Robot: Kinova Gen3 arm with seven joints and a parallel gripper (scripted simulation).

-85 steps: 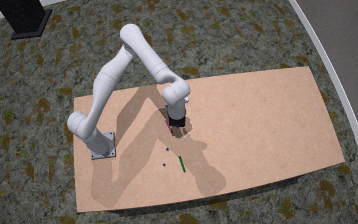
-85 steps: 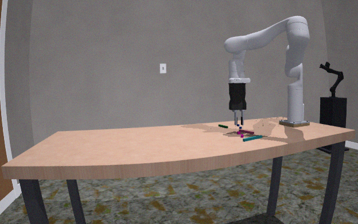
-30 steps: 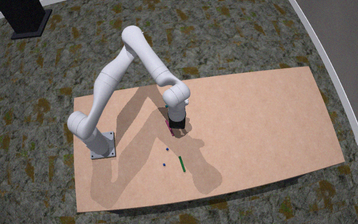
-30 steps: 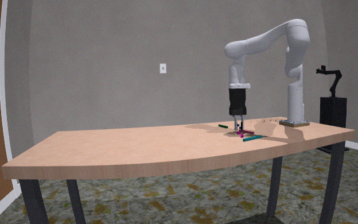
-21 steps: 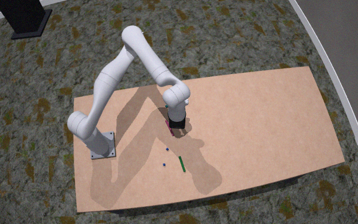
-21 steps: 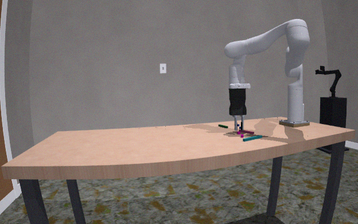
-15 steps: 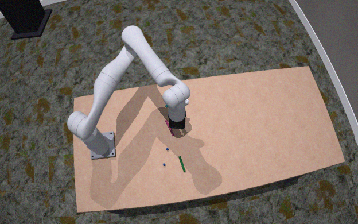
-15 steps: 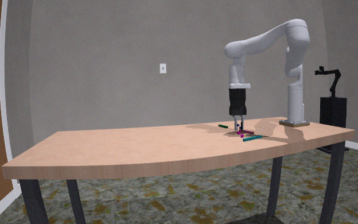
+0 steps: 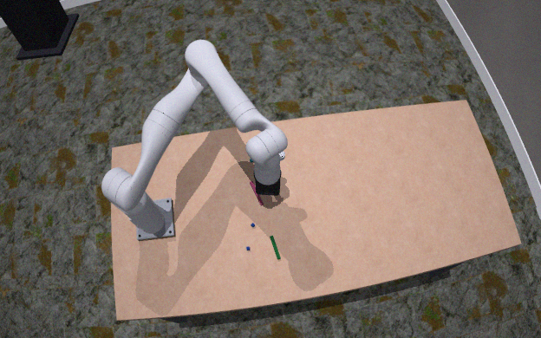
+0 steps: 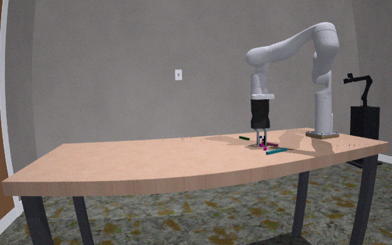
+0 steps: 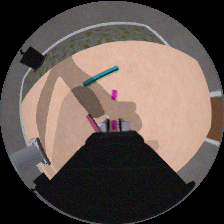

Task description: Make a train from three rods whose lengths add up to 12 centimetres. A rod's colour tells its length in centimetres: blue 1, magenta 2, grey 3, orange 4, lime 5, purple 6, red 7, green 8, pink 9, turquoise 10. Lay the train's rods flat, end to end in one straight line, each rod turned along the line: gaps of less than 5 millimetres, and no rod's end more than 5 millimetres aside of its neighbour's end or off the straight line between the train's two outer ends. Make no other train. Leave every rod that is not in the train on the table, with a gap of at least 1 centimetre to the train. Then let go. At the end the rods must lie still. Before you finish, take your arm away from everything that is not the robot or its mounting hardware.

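Right now the pink rod is 40 mm behind my hand, 10 mm to the right of it and 20 mm below it. From my hand the other things lie so: turquoise rod 20 mm behind, 120 mm to the left, 20 mm below; green rod 20 mm ahead, 200 mm to the right, 20 mm below.
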